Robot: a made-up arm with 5 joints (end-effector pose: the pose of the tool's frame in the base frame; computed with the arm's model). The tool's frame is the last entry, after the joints.
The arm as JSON. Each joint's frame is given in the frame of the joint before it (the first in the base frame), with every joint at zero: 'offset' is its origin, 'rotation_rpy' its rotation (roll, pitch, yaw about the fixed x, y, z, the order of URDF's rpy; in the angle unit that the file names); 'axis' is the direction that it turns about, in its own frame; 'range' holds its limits. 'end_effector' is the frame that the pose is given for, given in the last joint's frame.
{
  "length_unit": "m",
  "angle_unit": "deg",
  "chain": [
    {
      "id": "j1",
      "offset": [
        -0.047,
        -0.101,
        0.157
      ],
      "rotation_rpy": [
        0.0,
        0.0,
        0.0
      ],
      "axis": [
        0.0,
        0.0,
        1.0
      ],
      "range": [
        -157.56,
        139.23
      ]
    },
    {
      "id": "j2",
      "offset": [
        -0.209,
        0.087,
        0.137
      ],
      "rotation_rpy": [
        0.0,
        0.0,
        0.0
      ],
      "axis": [
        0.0,
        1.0,
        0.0
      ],
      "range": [
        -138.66,
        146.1
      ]
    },
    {
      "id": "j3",
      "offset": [
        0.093,
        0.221,
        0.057
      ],
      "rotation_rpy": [
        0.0,
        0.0,
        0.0
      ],
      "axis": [
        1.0,
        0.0,
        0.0
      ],
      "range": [
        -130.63,
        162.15
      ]
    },
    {
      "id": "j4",
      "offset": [
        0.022,
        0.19,
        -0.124
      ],
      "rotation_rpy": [
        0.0,
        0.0,
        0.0
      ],
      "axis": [
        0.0,
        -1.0,
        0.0
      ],
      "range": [
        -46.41,
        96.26
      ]
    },
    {
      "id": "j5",
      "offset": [
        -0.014,
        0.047,
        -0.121
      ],
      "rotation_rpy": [
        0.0,
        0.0,
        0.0
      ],
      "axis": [
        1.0,
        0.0,
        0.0
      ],
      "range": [
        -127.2,
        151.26
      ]
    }
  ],
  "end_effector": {
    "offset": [
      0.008,
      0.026,
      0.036
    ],
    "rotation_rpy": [
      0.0,
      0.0,
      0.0
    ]
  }
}
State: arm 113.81 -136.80 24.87 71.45 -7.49
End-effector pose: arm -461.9 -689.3 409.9 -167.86 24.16 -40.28
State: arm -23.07 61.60 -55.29 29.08 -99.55
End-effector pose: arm -314.4 281.1 -16.0 -130.03 39.58 8.15
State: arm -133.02 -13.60 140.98 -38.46 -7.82
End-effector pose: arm 279.5 -73.0 669.5 118.21 -40.83 -101.85
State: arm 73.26 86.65 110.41 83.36 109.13
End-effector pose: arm -378.3 95.1 89.4 112.30 7.80 -36.75
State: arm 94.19 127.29 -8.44 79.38 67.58
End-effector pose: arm -512.9 -557.7 209.8 75.12 47.36 106.49
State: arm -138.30 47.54 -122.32 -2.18 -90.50
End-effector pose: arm 28.2 55.6 198.4 145.23 46.34 -140.97
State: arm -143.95 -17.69 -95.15 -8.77 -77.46
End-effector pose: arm 20.2 -81.9 133.7 -169.76 -18.26 -153.15
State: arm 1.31 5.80 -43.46 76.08 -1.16
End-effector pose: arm -93.1 294.0 41.8 -69.50 -42.58 66.37
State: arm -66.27 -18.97 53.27 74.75 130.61
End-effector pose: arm 449.7 144.8 478.0 -127.12 -39.14 -151.75
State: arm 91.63 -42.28 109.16 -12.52 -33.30
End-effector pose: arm -464.7 -523.3 643.6 64.14 -45.19 108.52
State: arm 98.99 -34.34 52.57 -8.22 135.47
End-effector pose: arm -637.4 -363.5 393.3 -175.89 -29.11 106.46
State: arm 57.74 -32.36 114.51 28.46 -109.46
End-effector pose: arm -563.8 -94.2 735.6 16.77 -17.67 30.67
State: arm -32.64 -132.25 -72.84 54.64 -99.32
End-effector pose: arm -95.4 143.4 645.7 38.88 -15.46 93.41
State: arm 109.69 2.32 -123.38 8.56 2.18
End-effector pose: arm -7.8 -182.0 242.1 -120.61 7.00 116.88
